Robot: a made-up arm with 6 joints.
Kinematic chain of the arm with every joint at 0, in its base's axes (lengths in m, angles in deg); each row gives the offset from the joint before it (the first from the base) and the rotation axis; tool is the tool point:
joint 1: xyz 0 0 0.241 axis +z
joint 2: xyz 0 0 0 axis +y
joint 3: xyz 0 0 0.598 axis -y
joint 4: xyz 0 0 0 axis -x
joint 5: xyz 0.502 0 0 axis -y
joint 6: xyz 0 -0.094 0 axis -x
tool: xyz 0 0 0
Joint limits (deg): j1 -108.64..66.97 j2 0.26..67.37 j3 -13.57..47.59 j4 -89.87..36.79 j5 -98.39..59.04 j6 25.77..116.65
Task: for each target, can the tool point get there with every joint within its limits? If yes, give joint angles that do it. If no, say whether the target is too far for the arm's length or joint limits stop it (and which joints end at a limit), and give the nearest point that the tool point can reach.
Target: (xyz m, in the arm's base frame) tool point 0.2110 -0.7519 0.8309
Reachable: yes | joints -67.92 27.53 38.36 -22.09 23.86 94.17
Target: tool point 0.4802 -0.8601 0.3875
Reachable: yes | joints -55.63 58.08 41.74 -18.38 -40.69 109.34
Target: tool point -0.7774 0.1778 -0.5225
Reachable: no: joint limits stop it (at a limit: joint 1, joint 2, joint 3) | nearest point -0.2534 -0.5200 -0.0338 | short by 1.000 m
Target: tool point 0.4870 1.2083 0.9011
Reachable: no: too far | nearest point 0.4355 0.8321 0.7154 | short by 0.423 m
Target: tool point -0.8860 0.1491 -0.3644
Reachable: no: joint limits stop it (at a limit: joint 1, joint 2, joint 3) | nearest point -0.2625 -0.5267 -0.0323 | short by 0.978 m
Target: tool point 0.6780 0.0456 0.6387
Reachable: yes | joints 10.82 19.41 5.28 -28.66 -60.00 78.29
